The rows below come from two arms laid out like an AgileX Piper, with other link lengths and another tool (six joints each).
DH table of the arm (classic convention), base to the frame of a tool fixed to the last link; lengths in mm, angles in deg. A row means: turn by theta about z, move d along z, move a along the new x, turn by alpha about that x. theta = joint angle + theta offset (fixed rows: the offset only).
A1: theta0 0  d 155  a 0  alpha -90
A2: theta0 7.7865  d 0  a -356.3  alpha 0
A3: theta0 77.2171  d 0  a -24.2  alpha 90
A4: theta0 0  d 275.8  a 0  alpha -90
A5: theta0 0  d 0  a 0  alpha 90
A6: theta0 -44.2  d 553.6  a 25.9  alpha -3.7
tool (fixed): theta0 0  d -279.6  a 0  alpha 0
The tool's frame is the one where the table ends.
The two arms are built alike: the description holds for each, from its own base.
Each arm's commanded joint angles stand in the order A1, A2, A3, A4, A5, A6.
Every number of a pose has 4 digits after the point.
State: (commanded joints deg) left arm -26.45 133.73 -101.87 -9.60 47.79 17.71; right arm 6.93 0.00 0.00 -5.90 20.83 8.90
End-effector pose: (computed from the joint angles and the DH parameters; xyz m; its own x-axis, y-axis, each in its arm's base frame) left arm 0.5068 -0.3224 0.0117 -0.9798 -0.1158 -0.1630 -0.0848 0.9790 -0.1853; right arm 0.1841 -0.0185 0.1698 -0.1477 -0.6760 -0.7220 -0.3022 0.7259 -0.6178
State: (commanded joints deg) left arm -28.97 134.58 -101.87 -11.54 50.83 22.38; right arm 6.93 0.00 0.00 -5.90 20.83 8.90
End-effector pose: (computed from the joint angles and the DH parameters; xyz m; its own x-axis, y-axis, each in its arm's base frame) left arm 0.4729 -0.3426 0.0018 -0.9941 0.0000 -0.1081 0.0186 0.9851 -0.1712; right arm 0.1841 -0.0185 0.1698 -0.1477 -0.6760 -0.7220 -0.3022 0.7259 -0.6178
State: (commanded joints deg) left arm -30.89 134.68 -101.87 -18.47 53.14 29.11; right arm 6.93 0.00 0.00 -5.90 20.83 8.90
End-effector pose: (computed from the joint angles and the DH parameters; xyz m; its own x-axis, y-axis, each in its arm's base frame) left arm 0.4397 -0.3754 0.0078 -0.9943 0.0933 -0.0525 0.1033 0.9647 -0.2424; right arm 0.1841 -0.0185 0.1698 -0.1477 -0.6760 -0.7220 -0.3022 0.7259 -0.6178
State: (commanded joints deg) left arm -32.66 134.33 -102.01 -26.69 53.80 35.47; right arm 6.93 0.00 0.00 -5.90 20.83 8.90
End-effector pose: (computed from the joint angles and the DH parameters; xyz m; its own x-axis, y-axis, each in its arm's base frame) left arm 0.4150 -0.4145 0.0248 -0.9865 0.1598 -0.0367 0.1625 0.9227 -0.3497; right arm 0.1841 -0.0185 0.1698 -0.1477 -0.6760 -0.7220 -0.3022 0.7259 -0.6178
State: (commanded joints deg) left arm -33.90 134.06 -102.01 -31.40 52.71 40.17; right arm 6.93 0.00 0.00 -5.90 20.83 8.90
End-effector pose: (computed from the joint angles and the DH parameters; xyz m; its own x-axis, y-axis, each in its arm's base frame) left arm 0.4055 -0.4394 0.0363 -0.9766 0.2046 -0.0658 0.2134 0.8858 -0.4120; right arm 0.1841 -0.0185 0.1698 -0.1477 -0.6760 -0.7220 -0.3022 0.7259 -0.6178
